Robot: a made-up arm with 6 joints.
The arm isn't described. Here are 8 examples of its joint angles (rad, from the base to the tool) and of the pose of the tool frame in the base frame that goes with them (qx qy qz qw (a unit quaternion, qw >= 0); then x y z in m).
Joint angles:
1: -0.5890 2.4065 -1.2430 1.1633 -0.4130 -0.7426
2: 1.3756 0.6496 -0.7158 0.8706 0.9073 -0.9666
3: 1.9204 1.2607 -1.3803 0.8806 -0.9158 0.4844
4: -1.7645 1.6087 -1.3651 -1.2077 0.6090 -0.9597
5: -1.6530 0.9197 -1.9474 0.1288 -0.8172 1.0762
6: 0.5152 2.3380 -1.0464 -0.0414 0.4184 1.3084
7: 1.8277 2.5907 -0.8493 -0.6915 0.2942 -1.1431
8: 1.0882 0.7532 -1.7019 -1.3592 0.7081 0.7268
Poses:
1: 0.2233 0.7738 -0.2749 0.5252 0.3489 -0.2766 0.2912
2: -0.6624 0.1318 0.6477 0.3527 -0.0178 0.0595 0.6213
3: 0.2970 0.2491 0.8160 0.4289 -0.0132 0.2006 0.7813
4: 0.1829 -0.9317 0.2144 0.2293 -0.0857 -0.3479 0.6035
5: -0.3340 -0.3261 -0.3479 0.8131 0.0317 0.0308 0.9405
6: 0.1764 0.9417 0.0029 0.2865 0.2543 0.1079 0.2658
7: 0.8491 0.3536 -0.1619 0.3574 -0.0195 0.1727 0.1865
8: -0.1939 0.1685 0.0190 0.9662 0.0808 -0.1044 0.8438
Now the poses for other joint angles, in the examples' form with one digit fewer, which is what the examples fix.
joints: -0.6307 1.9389 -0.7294 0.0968 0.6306 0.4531
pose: 0.389 0.894 0.009 0.221 0.195 -0.144 0.351
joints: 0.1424 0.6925 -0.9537 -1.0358 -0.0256 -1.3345
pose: -0.786 0.060 -0.585 0.189 0.126 -0.006 0.707
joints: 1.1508 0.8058 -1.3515 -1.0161 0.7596 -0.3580
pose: -0.686 0.171 -0.147 0.692 0.110 0.013 0.770
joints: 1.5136 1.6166 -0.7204 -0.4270 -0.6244 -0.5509
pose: -0.743 -0.129 0.391 0.528 0.022 0.267 0.482
